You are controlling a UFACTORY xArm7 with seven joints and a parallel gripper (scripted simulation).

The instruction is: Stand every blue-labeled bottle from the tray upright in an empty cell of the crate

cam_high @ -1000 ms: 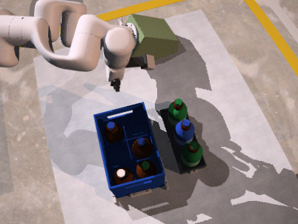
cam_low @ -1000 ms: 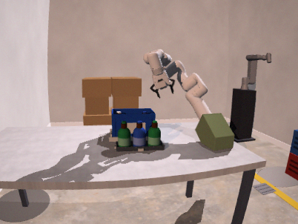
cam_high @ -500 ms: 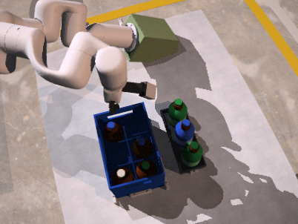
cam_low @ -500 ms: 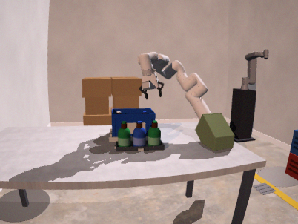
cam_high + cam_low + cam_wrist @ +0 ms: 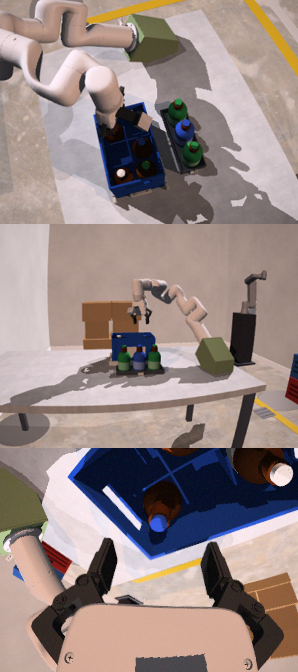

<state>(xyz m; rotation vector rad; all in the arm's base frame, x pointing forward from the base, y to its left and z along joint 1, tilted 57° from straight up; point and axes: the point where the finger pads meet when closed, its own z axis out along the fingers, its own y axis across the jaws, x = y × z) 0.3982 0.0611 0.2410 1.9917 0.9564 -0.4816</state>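
My gripper is now 5 cm short of the blue-labeled bottle, 23 cm to the right of it and 17 cm above it. Round my hand: black tray: 5 cm ahead, 23 cm to the left, 24 cm below; then blue crate: 6 cm ahead, 1 cm to the left, 17 cm below.
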